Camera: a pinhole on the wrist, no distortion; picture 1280 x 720 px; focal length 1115.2 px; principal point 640.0 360.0 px. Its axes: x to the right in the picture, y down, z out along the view. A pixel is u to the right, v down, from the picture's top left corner.
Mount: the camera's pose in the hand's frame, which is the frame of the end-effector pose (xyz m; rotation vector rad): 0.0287 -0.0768 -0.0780 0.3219 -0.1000 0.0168
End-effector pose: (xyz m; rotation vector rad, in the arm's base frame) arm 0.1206 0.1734 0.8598 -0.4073 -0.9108 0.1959
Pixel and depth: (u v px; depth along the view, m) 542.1 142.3 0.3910
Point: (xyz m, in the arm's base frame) -0.1157 -0.0193 1.0892
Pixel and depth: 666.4 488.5 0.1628
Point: 0.0644 0.0999 0.9629
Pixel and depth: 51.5 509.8 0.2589
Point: -0.0908 0.0572 0.9054
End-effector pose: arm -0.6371 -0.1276 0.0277 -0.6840 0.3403 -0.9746
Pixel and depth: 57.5 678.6 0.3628
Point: -0.6487 0.1091 0.2902
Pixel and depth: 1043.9 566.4 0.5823
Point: -0.3525 -0.1411 0.5314
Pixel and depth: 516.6 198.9 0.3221
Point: -0.6845 -0.1031 0.3299
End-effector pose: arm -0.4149 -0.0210 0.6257 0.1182 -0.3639 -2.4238
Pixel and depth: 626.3 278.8 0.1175
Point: -0.5078 0.0650 0.6192
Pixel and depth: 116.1 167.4 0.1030
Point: -0.4720 0.0920 0.5971
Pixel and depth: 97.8 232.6 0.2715
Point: -0.4627 0.2372 0.7171
